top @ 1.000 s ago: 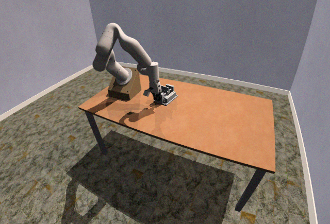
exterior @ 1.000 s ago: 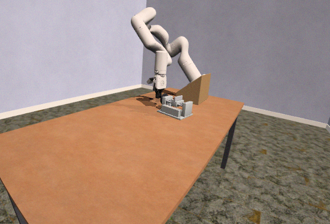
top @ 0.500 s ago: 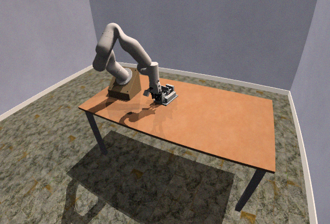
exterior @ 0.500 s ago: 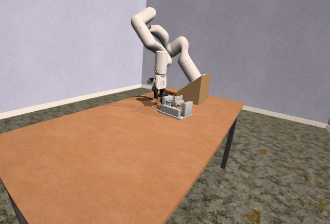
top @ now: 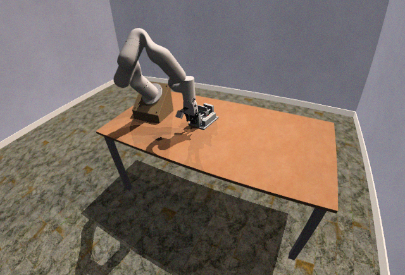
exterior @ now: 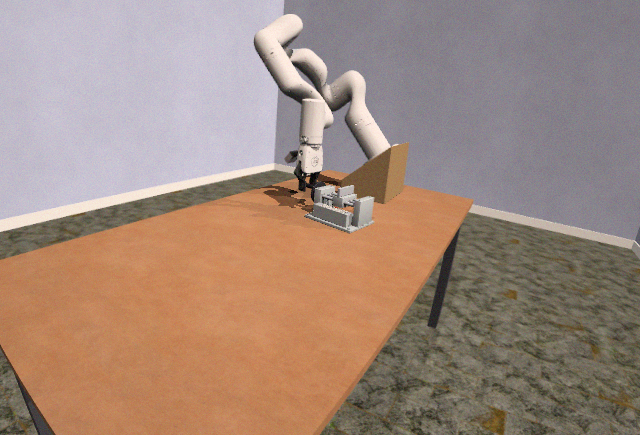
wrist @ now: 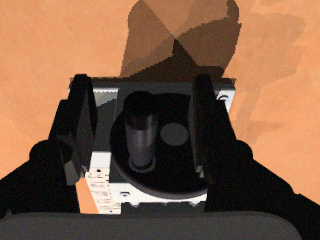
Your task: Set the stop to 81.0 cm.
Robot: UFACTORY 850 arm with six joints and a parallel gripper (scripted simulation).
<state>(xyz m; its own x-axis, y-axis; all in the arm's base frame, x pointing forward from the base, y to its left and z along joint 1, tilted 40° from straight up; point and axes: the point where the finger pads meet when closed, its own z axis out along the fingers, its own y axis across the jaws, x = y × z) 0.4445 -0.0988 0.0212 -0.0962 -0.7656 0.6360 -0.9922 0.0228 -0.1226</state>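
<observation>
Right now the handwheel is 2 cm to the left of my hand and 1 cm below it. Also, from my hand: grey stop fixture 1 cm ahead, 16 cm to the left, 1 cm below.
</observation>
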